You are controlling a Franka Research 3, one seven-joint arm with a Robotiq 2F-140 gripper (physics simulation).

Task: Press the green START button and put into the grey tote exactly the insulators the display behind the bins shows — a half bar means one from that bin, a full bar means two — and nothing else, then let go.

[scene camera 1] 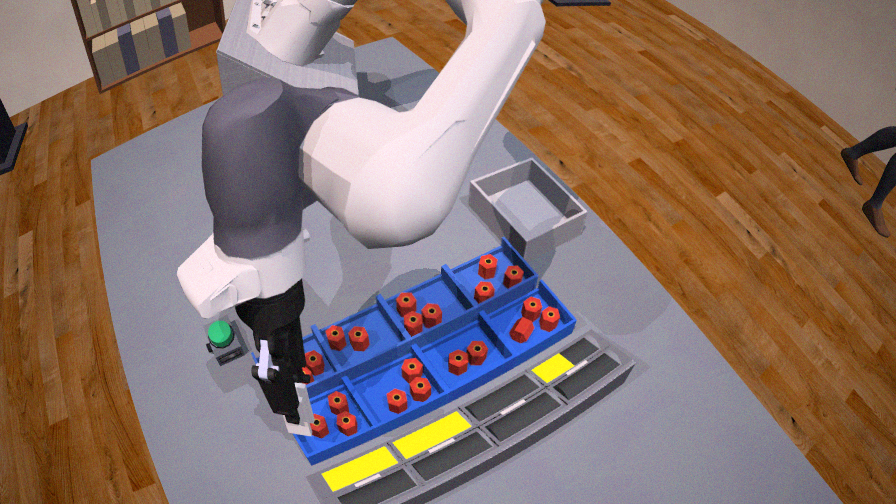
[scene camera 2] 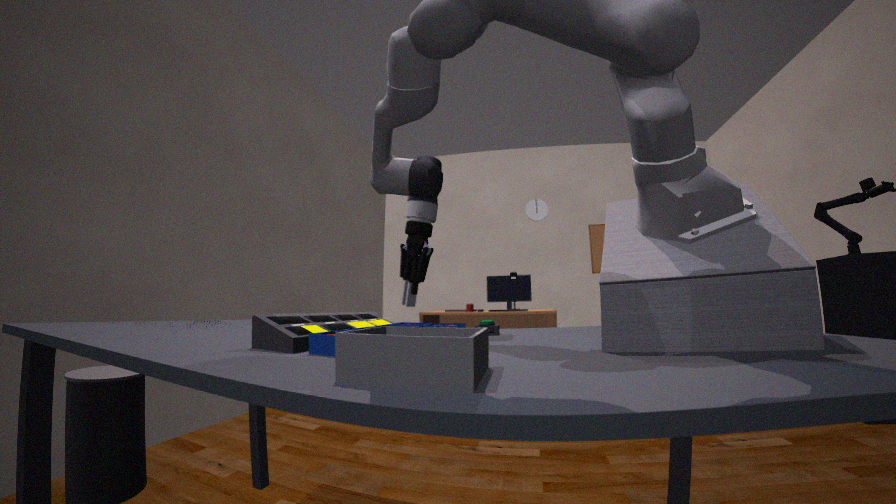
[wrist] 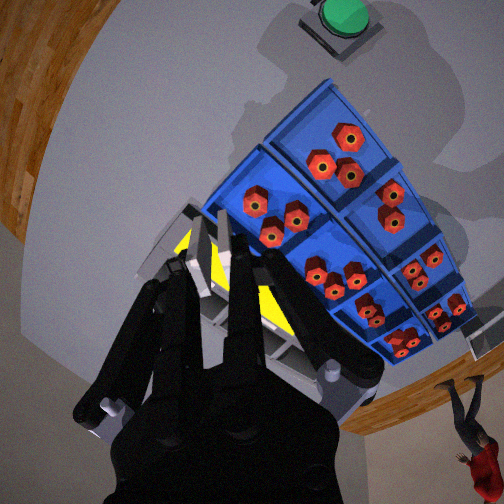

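My gripper (scene camera 1: 299,426) (scene camera 2: 409,300) is shut and empty, its fingertips nearly touching in the wrist view (wrist: 210,250). It hangs well above the table over the left end of the blue bin tray (scene camera 1: 432,341). Each bin holds two or three red hexagonal insulators (scene camera 1: 411,368). The green START button (scene camera 1: 220,334) sits left of the tray and shows at the top of the wrist view (wrist: 345,15). The display (scene camera 1: 476,413) shows two full yellow bars at its left and a half bar (scene camera 1: 551,367) in the rightmost cell. The grey tote (scene camera 1: 526,206) is empty.
The arm's large white links overhang the left and middle of the table. The arm's base pedestal (scene camera 2: 701,300) stands at the back. The tote stands just beyond the right end of the tray. A person stands off the table at the right (scene camera 1: 874,175).
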